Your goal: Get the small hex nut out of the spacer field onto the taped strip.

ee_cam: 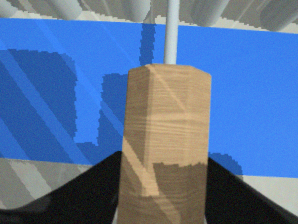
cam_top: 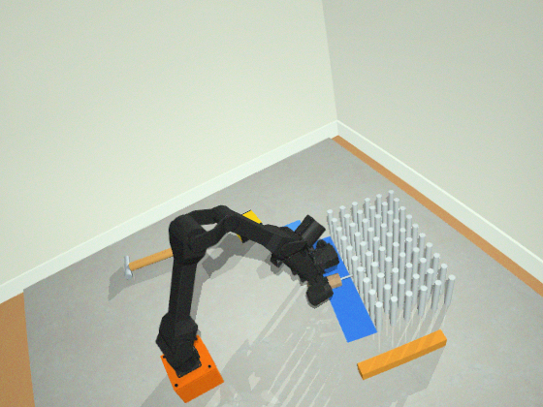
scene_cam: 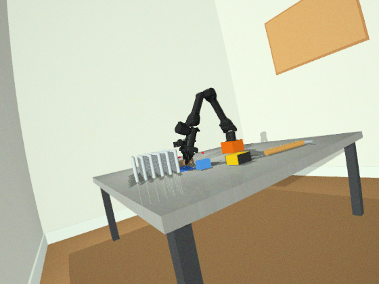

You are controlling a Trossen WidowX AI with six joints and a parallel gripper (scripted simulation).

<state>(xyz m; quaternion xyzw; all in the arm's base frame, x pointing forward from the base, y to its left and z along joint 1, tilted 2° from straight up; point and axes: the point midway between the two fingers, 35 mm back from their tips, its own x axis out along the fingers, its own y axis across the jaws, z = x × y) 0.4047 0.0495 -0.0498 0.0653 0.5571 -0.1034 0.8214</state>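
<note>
The blue taped strip is 3 cm ahead of my gripper tip, 1 cm to the right of it and 1 cm below it. Also, from my gripper tip: blue block: 3 cm ahead, 23 cm to the left, 1 cm above; then wire hook tool: 10 cm ahead, 2 cm to the right; then hex nut: 20 cm ahead, 5 cm to the right, 1 cm below.
</note>
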